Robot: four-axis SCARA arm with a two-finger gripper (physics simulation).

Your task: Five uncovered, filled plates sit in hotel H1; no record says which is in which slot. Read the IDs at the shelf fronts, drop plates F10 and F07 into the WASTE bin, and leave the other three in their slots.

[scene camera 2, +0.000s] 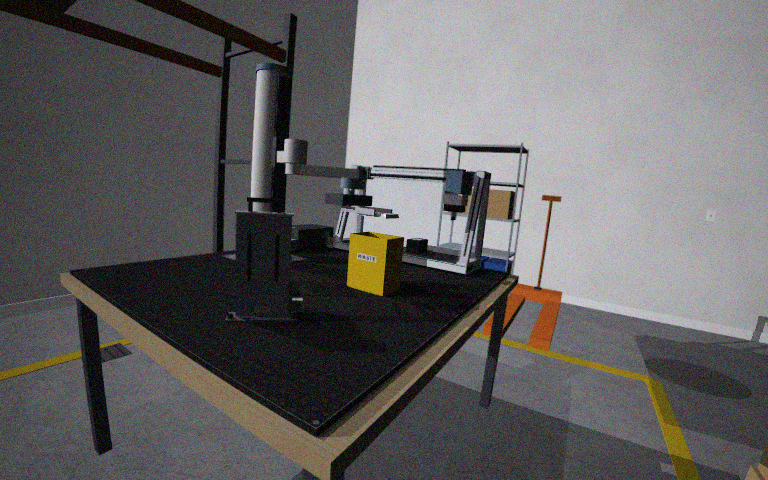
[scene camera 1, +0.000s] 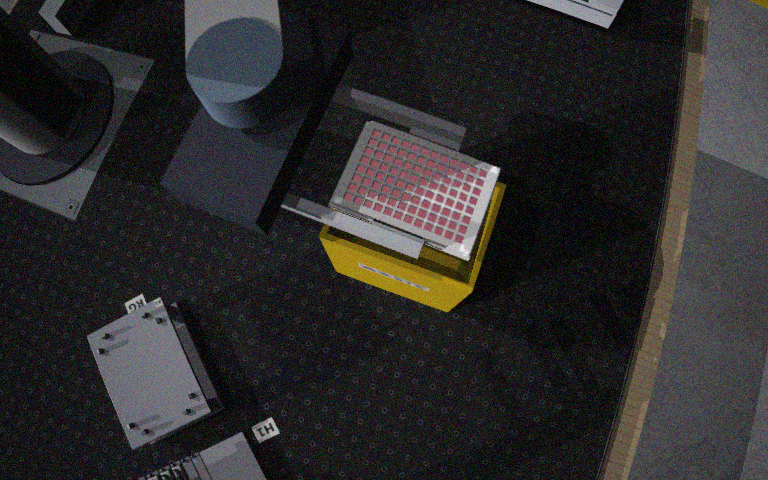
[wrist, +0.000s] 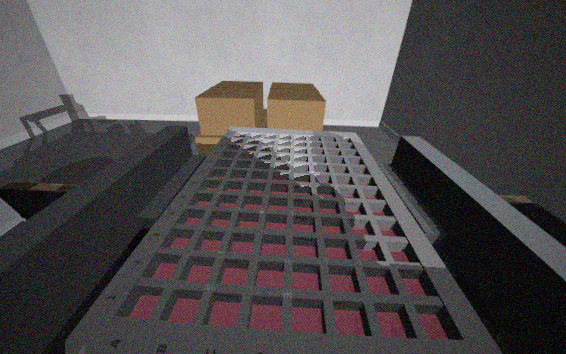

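Where they show: gripper, fingertip midpoint: (scene camera 2: 383, 212) (scene camera 1: 442, 192) (wrist: 291, 150); arm's base, origin of the base link: (scene camera 1: 52, 118).
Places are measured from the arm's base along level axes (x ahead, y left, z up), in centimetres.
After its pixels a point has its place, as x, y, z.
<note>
A light grey, uncovered plate with pink-filled wells (scene camera 1: 413, 186) {64.2, -3.1, 29.2} (scene camera 2: 389, 214) {70.5, -5.2, 29.6} (wrist: 272, 248) {61.5, -2.3, 29.2} is level above the yellow WASTE bin (scene camera 1: 351, 254) {59.8, -8.4, 18.2} (scene camera 2: 390, 266) {72.6, -5.0, 11.4}. My gripper (scene camera 1: 442, 191) {66.7, -3.0, 30.0} (wrist: 291, 150) {66.7, -3.0, 30.0} is shut on this plate, with one finger along each long side. In scene camera 1 the plate covers most of the bin's opening; in scene camera 2 there is a gap between the plate and the rim. The plate's ID is not readable. Part of hotel H1 (scene camera 1: 237, 455) {52.4, -36.3, 2.1} shows at the bottom edge of scene camera 1; its slots and shelf IDs are hidden.
The RG stand (scene camera 1: 150, 373) {39.1, -29.8, 7.3} is beside the H1 label (scene camera 1: 265, 430) {54.7, -31.9, 1.3}. A dark tower with a top handle (scene camera 2: 263, 243) {59.0, -49.3, 21.7} stands left of the bin in scene camera 2. A gantry frame (scene camera 2: 478, 220) {85.0, 56.4, 27.3} is behind the bin. The wooden table edge (scene camera 1: 668, 271) {103.4, 7.8, 0.0} runs along the right.
</note>
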